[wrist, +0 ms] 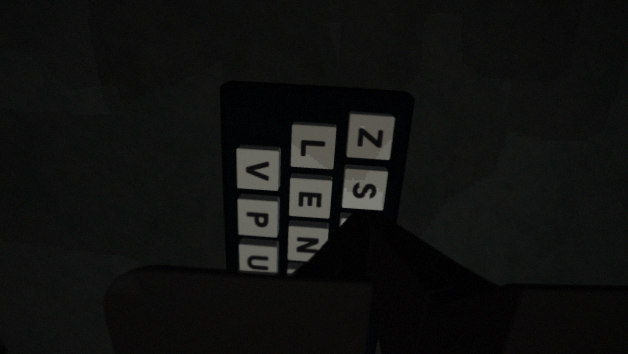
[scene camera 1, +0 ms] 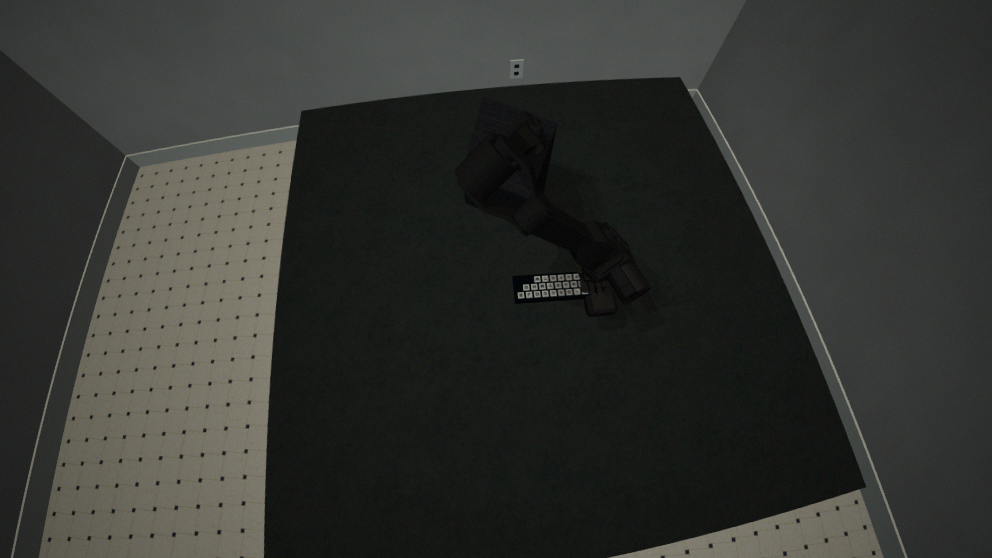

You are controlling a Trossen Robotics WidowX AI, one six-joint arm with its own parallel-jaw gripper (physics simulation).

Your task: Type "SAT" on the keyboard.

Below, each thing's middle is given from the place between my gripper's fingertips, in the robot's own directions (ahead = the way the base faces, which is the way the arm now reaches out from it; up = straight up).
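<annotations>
The S key (wrist: 364, 187) has my hand 20 mm above it. Counting from my hand, I find the Z key (wrist: 369, 136) 10 mm ahead, 20 mm to the left and 20 mm below. The black keyboard (scene camera 1: 559, 293) is 30 mm below my hand, 40 mm behind it and 50 mm to the right of it.
</annotations>
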